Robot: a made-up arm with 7 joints.
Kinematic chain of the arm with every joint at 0, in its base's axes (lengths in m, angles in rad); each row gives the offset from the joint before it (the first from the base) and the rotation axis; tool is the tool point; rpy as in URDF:
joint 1: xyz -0.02 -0.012 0.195 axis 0 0.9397 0.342
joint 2: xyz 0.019 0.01 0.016 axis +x
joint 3: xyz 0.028 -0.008 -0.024 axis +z
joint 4: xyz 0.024 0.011 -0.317 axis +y
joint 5: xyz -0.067 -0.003 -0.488 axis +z
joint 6: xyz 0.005 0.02 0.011 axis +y
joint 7: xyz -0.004 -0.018 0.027 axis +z
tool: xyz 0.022 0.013 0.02 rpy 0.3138 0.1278 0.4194
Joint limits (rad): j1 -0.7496..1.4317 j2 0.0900..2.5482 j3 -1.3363..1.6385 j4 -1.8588..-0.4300 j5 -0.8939..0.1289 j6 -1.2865..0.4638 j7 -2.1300..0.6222
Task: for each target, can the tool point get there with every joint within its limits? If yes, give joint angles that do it. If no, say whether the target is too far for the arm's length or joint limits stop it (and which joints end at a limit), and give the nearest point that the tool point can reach.
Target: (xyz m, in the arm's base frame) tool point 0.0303 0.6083 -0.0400
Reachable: yes | joints 0.5848 0.6738 0.9820 -1.3691 -0.5005 -0.3382 -0.5211
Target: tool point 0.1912 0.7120 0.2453
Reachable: yes | joints -0.0180 1.2622 0.9962 -0.8598 -0.6519 -0.5048 -0.8297
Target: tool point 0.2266 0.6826 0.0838
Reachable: yes | joints 0.9557 2.0071 -0.1811 -1.0148 -0.4234 0.3085 0.4103
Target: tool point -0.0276 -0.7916 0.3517
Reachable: no: joint limits stop it (at a limit: joint 1, joint 2, joint 4, joint 6) | nearest point 0.1832 -0.4749 0.0791 | short by 0.468 m
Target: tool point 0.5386 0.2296 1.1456
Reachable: no: too far | nearest point 0.3684 0.2133 0.8768 | short by 0.319 m
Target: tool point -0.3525 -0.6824 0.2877
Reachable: no: joint limits stop it (at a limit: joint 1, joint 2, joint 3, joint 5, joint 6) | nearest point -0.3151 -0.4668 -0.1445 | short by 0.484 m
